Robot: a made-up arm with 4 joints.
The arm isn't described. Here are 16 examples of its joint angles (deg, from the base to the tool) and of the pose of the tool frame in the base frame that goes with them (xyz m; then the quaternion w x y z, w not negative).
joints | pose
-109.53 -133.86 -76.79 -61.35 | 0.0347 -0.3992 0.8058 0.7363 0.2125 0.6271 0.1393
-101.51 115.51 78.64 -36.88 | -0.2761 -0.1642 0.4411 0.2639 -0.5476 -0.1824 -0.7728
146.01 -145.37 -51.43 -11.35 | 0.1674 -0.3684 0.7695 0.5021 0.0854 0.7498 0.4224
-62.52 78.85 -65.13 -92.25 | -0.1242 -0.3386 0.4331 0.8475 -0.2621 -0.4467 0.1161
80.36 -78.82 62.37 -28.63 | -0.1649 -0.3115 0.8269 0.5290 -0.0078 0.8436 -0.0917
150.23 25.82 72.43 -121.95 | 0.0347 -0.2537 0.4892 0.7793 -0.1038 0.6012 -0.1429
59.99 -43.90 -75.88 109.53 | 0.0037 -0.3918 0.4539 0.8035 0.1688 -0.1156 0.5590
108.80 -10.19 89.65 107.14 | 0.0446 0.1115 0.3638 0.1580 0.5975 -0.3968 -0.6786
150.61 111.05 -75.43 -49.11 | 0.2793 -0.2345 0.3864 0.1861 0.4310 0.0512 0.8815
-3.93 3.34 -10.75 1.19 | 0.1899 -0.4353 0.4338 0.7346 -0.1853 -0.2350 0.6089
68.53 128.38 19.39 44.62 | 0.5017 -0.0556 0.6034 0.2131 0.4408 -0.8611 0.1369
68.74 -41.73 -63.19 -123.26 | -0.1584 -0.0325 0.4878 0.2130 0.9522 -0.2081 0.0677
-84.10 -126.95 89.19 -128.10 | 0.1782 -0.1217 0.6790 0.4270 0.8118 -0.3296 0.2236
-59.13 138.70 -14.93 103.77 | -0.1973 0.0293 0.8235 0.3478 -0.9201 0.1142 0.1396
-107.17 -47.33 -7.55 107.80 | 0.3917 -0.0708 0.3813 0.0786 0.1540 0.3588 0.9173
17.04 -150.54 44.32 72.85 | -0.0455 -0.1537 1.0407 0.7212 -0.5387 0.3959 -0.1812
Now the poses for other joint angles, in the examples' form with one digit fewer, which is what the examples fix.
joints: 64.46 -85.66 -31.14 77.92
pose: -0.154 -0.447 0.714 0.933 0.001 0.295 0.204
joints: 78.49 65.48 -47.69 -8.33
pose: 0.014 -0.233 0.331 0.673 -0.436 -0.492 -0.339
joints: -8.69 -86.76 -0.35 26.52
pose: 0.217 -0.425 0.850 0.563 -0.529 0.277 0.571
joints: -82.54 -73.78 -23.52 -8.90
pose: 0.220 -0.126 0.828 0.147 0.581 0.393 -0.697
